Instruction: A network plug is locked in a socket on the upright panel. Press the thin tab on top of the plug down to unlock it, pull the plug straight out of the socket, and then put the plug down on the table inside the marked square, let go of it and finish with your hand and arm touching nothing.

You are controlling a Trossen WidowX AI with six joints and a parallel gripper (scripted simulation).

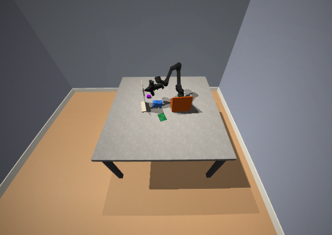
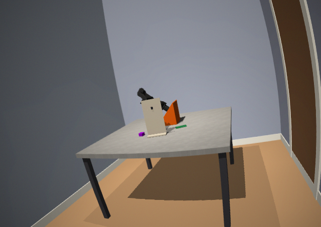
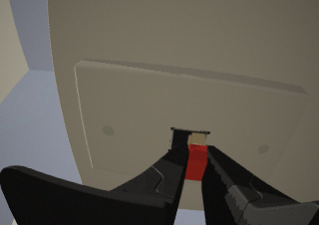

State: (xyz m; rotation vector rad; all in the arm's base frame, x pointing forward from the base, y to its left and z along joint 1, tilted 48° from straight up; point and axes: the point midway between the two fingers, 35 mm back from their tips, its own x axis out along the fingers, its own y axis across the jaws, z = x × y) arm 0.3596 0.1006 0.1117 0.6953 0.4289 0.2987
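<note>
Right now my gripper tip is 25 cm above the blue marked square, 12 cm past it and 5 cm to the left of it. The rest, counted from my gripper tip: beige panel 10 cm below, 2 cm ahead, 1 cm to the left.
</note>
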